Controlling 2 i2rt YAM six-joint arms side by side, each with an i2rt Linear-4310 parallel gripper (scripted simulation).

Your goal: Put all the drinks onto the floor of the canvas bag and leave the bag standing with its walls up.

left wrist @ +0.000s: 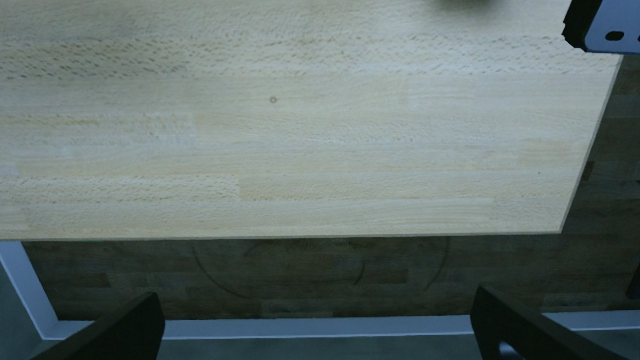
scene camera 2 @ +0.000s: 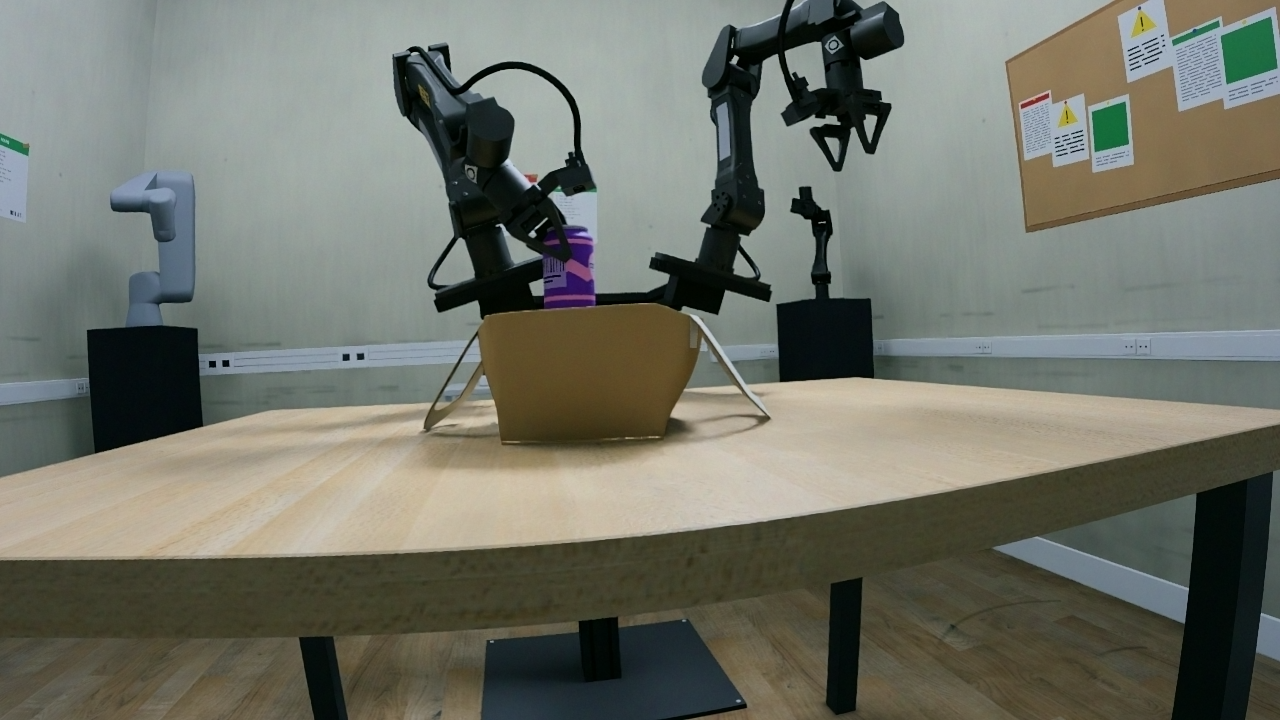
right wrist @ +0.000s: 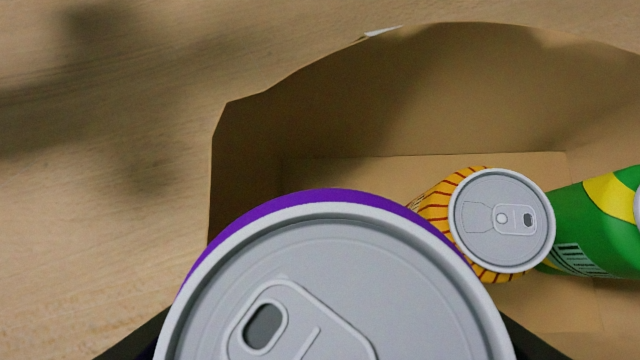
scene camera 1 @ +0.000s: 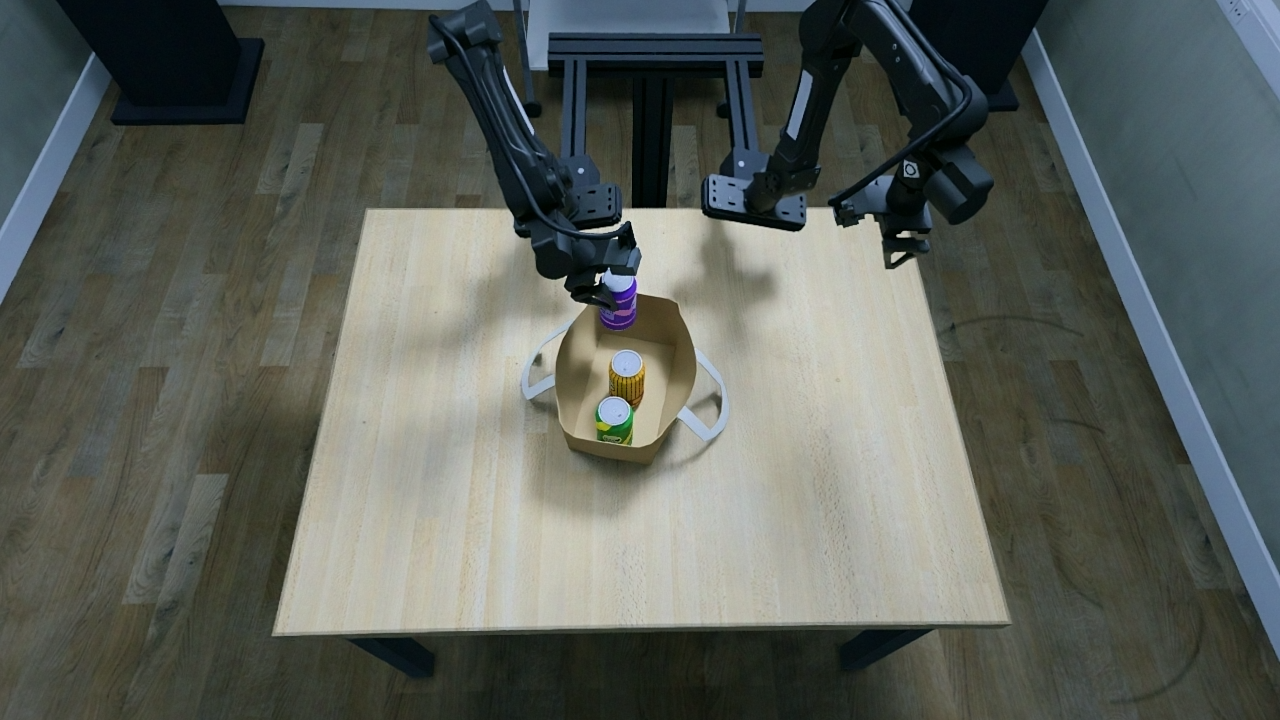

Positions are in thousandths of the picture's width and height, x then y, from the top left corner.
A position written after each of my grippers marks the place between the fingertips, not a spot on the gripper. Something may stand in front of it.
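Both my left gripper (scene camera 2: 667, 227) and my right gripper (scene camera 2: 448, 366) are visible to me. I see a purple can (scene camera 2: 446, 395), and I find that same purple can (scene camera 1: 487, 401) again from elsewhere, while in the left wrist view it is out of frame. There is a striped can (scene camera 1: 489, 513) as well. The striped can (right wrist: 785, 618) is visible from my right wrist, but in the left wrist view it is out of frame. A canvas bag (scene camera 2: 471, 517) is here too, and I can also see the bag (scene camera 1: 514, 444) and (right wrist: 702, 243).
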